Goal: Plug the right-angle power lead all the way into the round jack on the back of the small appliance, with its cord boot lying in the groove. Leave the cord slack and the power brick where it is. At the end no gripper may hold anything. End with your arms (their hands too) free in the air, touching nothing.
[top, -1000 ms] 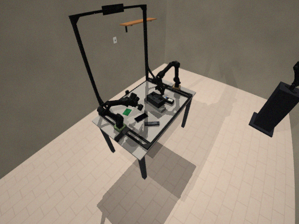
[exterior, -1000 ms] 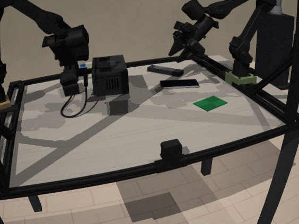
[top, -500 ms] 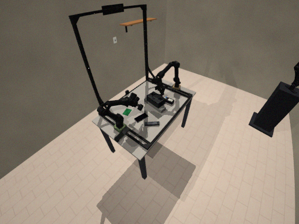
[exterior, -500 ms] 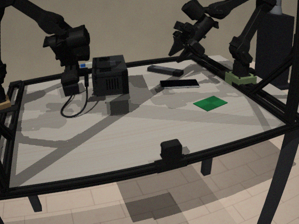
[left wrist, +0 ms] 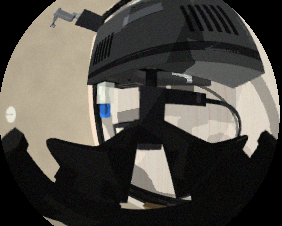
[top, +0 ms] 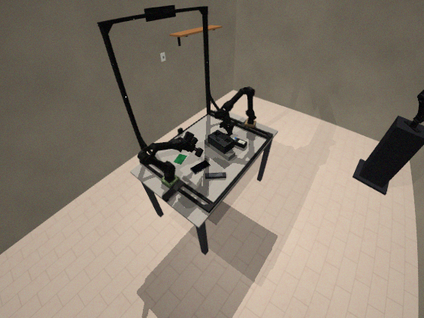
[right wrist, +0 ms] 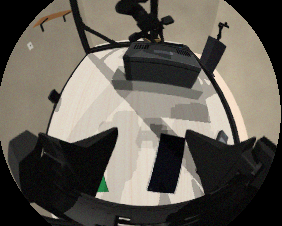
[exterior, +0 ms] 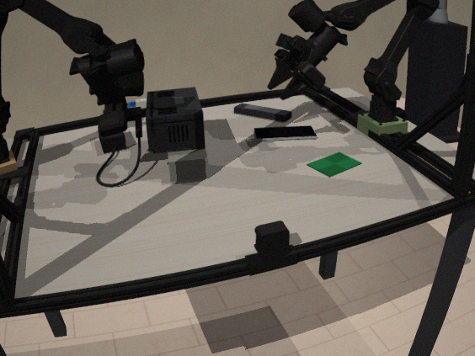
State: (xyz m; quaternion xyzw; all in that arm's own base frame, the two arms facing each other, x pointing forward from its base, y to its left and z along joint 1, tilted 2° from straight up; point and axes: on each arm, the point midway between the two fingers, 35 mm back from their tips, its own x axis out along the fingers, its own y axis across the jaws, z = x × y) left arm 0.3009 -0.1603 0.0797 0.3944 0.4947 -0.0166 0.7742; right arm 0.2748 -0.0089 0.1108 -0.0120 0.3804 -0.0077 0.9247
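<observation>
The right-angle plug lies 30 mm to the right of my left hand and 30 mm below it. Also, from my left hand: green card 450 mm to the right, 150 mm behind, 130 mm below; black remote 350 mm to the right, 220 mm ahead, 110 mm below; grey block 140 mm to the right, 100 mm below, 10 mm ahead.
</observation>
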